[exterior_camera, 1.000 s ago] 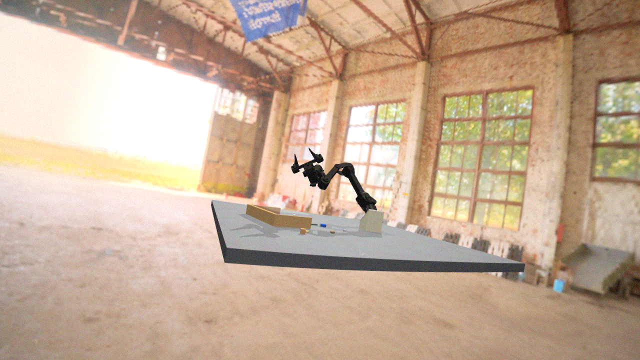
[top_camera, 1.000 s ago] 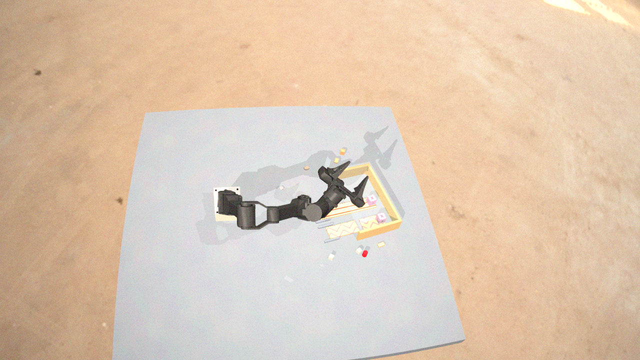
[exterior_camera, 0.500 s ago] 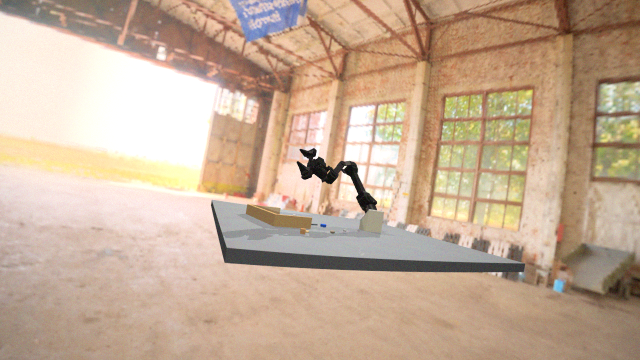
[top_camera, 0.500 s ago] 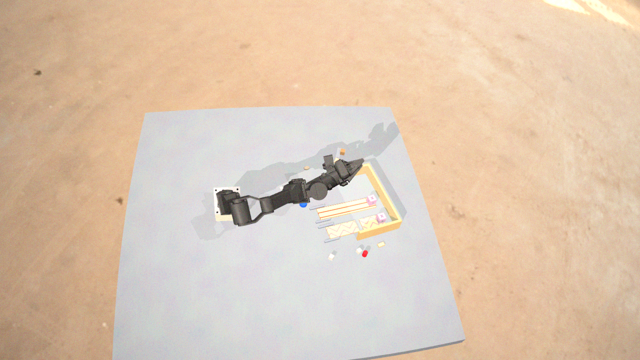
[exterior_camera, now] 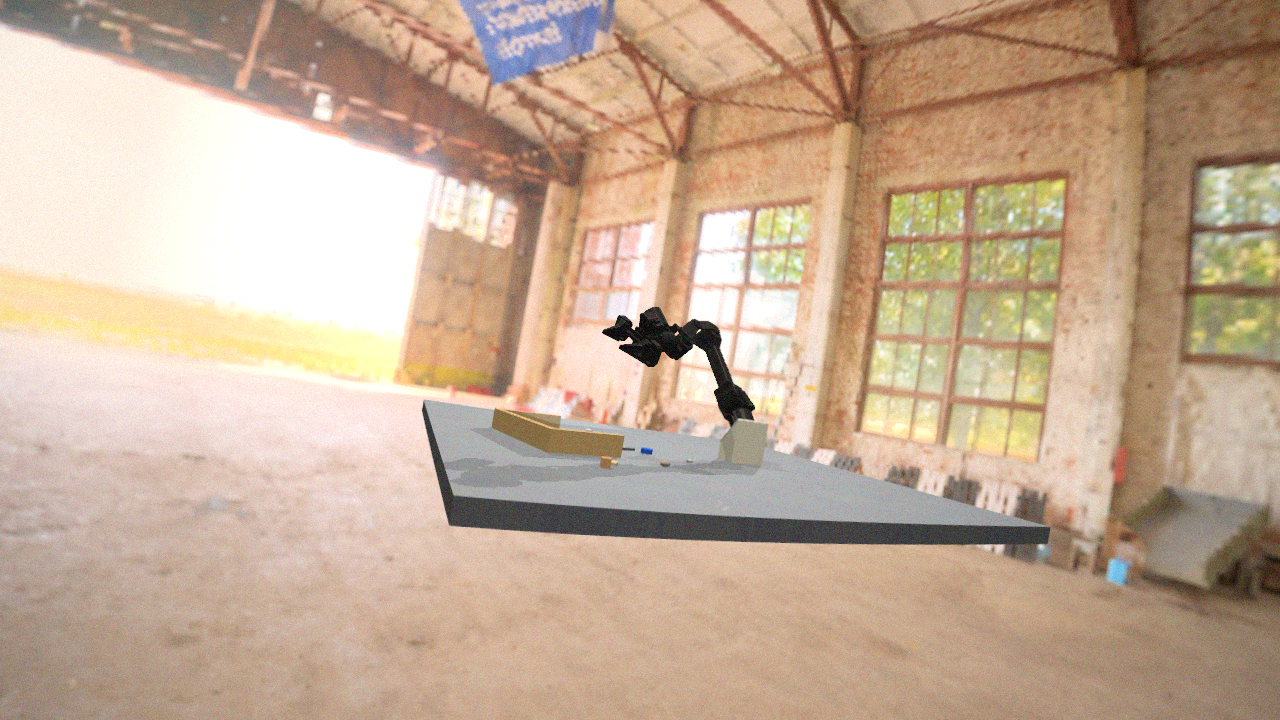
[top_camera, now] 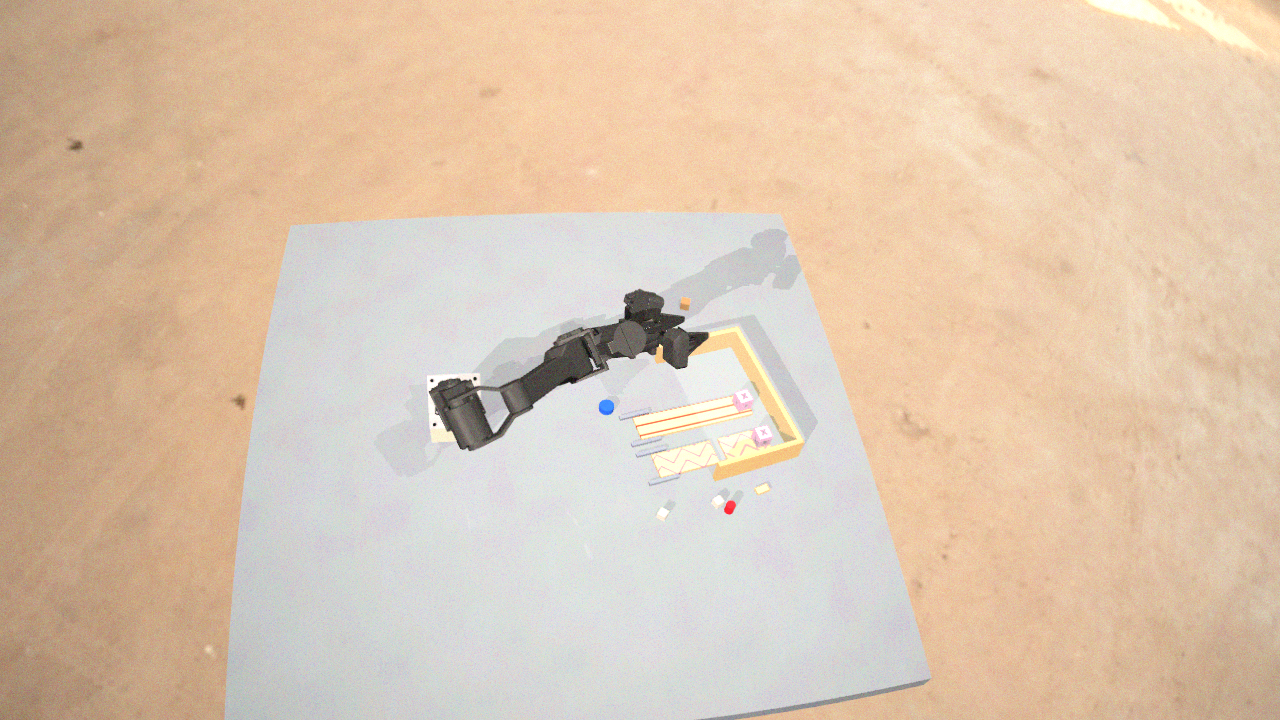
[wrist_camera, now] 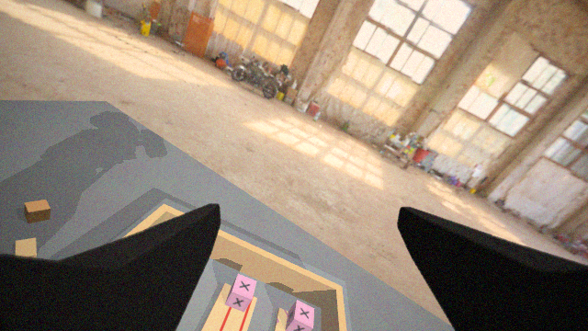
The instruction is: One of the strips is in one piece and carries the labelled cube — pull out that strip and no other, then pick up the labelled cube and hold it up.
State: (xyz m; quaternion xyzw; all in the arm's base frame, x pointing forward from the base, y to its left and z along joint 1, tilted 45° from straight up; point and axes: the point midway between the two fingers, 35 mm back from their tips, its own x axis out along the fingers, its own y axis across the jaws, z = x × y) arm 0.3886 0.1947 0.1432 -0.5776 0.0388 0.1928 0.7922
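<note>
My gripper tip is 140 mm past the blue disc, 10 mm to the right of it and 270 mm above it. From my gripper tip the other things lie so: red cylinder (100 mm ahead, 220 mm to the right, 260 mm below); then orange cube (40 mm ahead, 310 mm to the left, 270 mm below); then zigzag strip (20 mm ahead, 110 mm to the right, 270 mm below).
</note>
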